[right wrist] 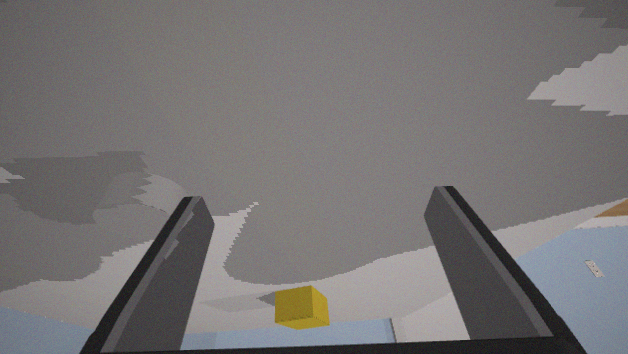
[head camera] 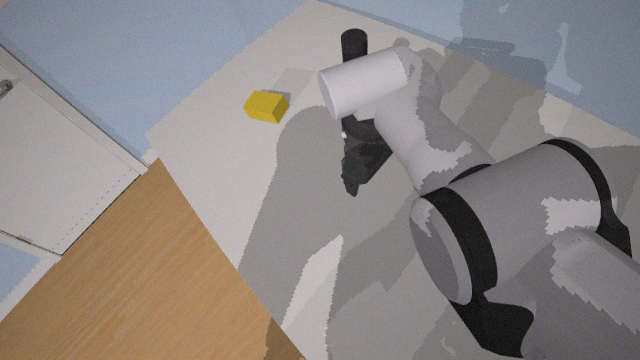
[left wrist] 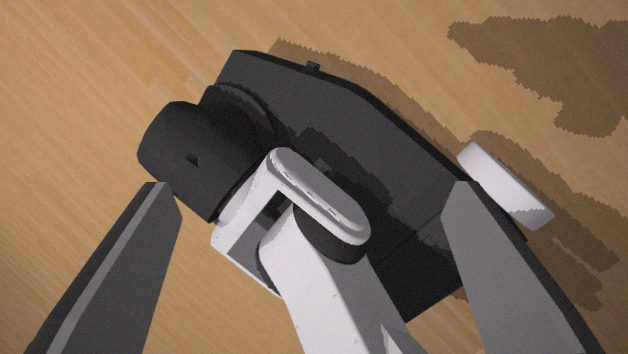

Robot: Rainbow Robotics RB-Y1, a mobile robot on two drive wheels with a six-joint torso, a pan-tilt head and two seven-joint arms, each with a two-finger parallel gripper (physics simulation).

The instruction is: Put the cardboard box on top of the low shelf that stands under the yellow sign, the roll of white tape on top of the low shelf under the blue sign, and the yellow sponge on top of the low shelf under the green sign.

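Places are measured from the robot's base along level axes (x back, y right, z up), in metres.
Pixels of known places: left gripper, fingertip midpoint: (left wrist: pixel 313 200); right gripper, fingertip midpoint: (right wrist: pixel 318 205) (head camera: pixel 369 172); robot's base, origin of the base link: (left wrist: pixel 404 238).
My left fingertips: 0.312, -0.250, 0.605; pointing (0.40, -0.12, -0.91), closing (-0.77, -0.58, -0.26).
Note:
Ahead of a thing's pixels: the offset from my left fingertips to its middle, as dx, dy, dz. Level surfaces: height alone.
The yellow sponge {-0.862, -0.463, +0.139} (head camera: pixel 265 106) (right wrist: pixel 294 306) lies on the white table {dz +0.117} (head camera: pixel 215 165) (right wrist: pixel 325 125), left of my right gripper in the head view. My right gripper (head camera: pixel 352 190) (right wrist: pixel 318 205) is open and empty, above the table. In the right wrist view, a pale round thing {-0.939, -0.133, +0.129} (right wrist: pixel 162 190), apparently the roll of white tape, shows partly shaded behind the left-hand finger. The arm hides the roll in the head view. My left gripper (left wrist: pixel 313 200) is open and empty, above the robot's own base. The cardboard box, the low shelves and the signs do not show.
A white cabinet (head camera: pixel 65 165) stands at the left of the head view. Wooden floor {dz -0.603} (head camera: pixel 150 250) (left wrist: pixel 75 75) borders the table. The black robot base (left wrist: pixel 320 110) and a white wheel (left wrist: pixel 505 185) show in the left wrist view. A wall outlet (right wrist: pixel 594 268) shows at the right wrist view's right.

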